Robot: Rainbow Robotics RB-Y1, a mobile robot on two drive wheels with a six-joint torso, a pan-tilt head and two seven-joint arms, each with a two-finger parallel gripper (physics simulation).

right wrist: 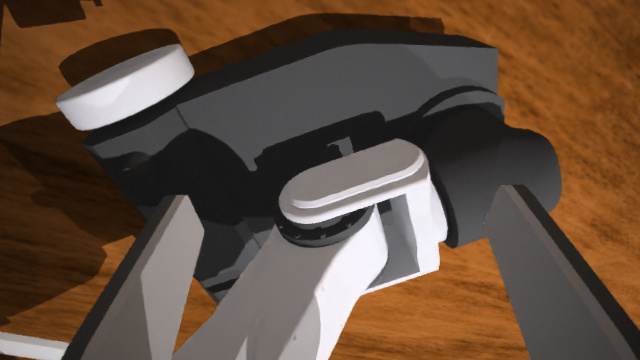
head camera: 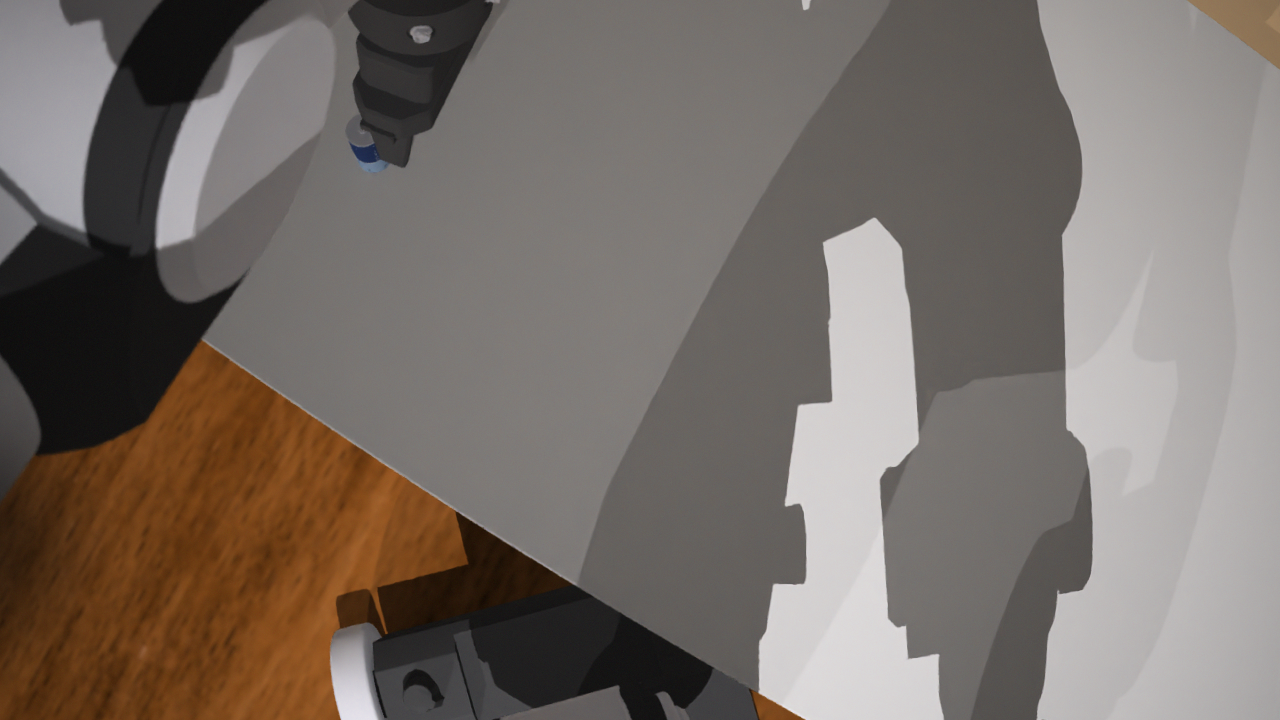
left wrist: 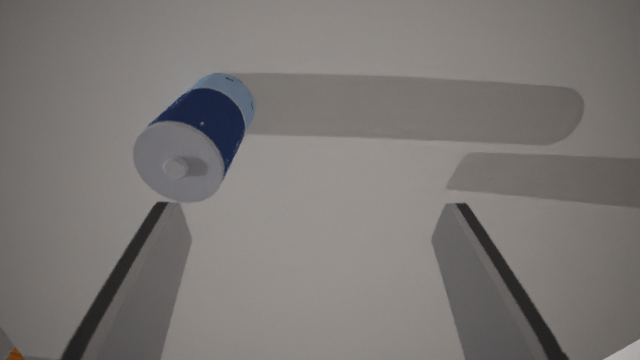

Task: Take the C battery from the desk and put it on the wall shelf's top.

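Note:
The C battery, with a grey top, a dark blue band and a light blue base, stands upright on the grey desk, at the upper left in the head view. My left gripper is open and empty, low over the desk close to the battery. In the left wrist view the battery stands beyond the tip of the left-hand finger, outside the gap between the fingers. In the head view a finger partly covers it. My right gripper is open and empty. The wall shelf does not show.
The robot's dark wheeled base is below the desk's edge, over the brown wooden floor. My left arm fills the head view's upper left. A tan surface shows at the upper right corner.

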